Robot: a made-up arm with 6 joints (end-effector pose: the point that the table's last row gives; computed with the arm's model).
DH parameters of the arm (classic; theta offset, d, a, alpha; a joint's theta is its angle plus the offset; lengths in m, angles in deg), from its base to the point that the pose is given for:
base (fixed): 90 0.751 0.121 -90
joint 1: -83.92 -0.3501 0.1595 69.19
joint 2: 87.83 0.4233 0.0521 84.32
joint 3: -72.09 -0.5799 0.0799 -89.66
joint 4: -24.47 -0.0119 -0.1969 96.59
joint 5: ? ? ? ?
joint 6: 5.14 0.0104 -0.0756 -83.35
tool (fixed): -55.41 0.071 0 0
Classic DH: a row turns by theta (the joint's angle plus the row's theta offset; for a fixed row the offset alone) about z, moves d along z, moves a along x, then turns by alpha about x.
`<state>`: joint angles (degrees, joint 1 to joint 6).
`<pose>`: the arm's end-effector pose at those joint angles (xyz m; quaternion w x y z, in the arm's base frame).
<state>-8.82 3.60 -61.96 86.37 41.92 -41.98</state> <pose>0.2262 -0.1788 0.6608 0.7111 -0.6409 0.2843 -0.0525</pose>
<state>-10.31 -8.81 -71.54 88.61 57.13 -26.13</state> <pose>0.1914 -0.2204 0.6698 0.8339 -0.4146 0.3542 0.0853</pose>
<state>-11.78 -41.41 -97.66 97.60 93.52 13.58</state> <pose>0.0215 -0.3193 0.6179 0.8173 0.2747 0.5052 0.0367</pose>
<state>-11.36 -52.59 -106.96 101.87 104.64 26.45</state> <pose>-0.0777 -0.3248 0.6307 0.7238 0.4416 0.5189 -0.1084</pose>
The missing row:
joint 5: -32.04 0.0759 -0.0718 36.74
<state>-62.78 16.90 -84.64 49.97 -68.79 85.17</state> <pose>0.1529 0.2254 0.3843 0.7283 -0.1812 -0.0989 -0.6534</pose>
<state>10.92 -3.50 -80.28 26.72 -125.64 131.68</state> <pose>0.0206 -0.1963 0.4877 0.3746 -0.7312 -0.4167 -0.3892</pose>
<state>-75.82 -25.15 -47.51 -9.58 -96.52 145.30</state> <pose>-0.2569 0.3779 0.3948 0.6093 0.2006 -0.3369 -0.6892</pose>
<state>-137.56 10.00 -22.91 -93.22 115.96 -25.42</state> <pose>0.4542 0.8487 0.9710 0.2316 -0.2777 0.3814 0.8507</pose>
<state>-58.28 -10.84 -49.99 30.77 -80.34 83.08</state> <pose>-0.1092 0.1769 0.3877 0.8097 -0.0426 -0.1561 -0.5641</pose>
